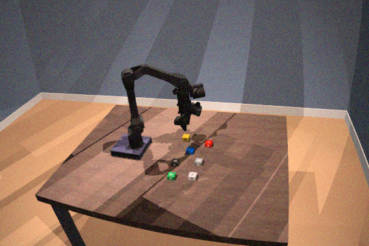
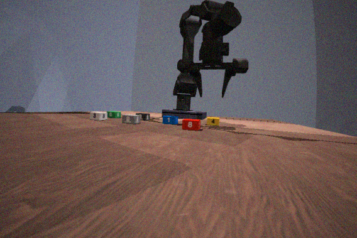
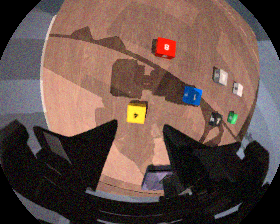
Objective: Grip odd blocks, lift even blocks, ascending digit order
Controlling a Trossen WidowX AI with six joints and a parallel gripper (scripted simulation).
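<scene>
The yellow block marked 4 is 1 cm behind my gripper tip, 1 cm to the left of it and 6 cm below it. Also, from my gripper tip: red block marked 8: 12 cm ahead, 1 cm to the right, 6 cm below; then dark block: 3 cm ahead, 20 cm to the right, 6 cm below; then blue block marked 1: 6 cm ahead, 9 cm to the right, 6 cm below.
</scene>
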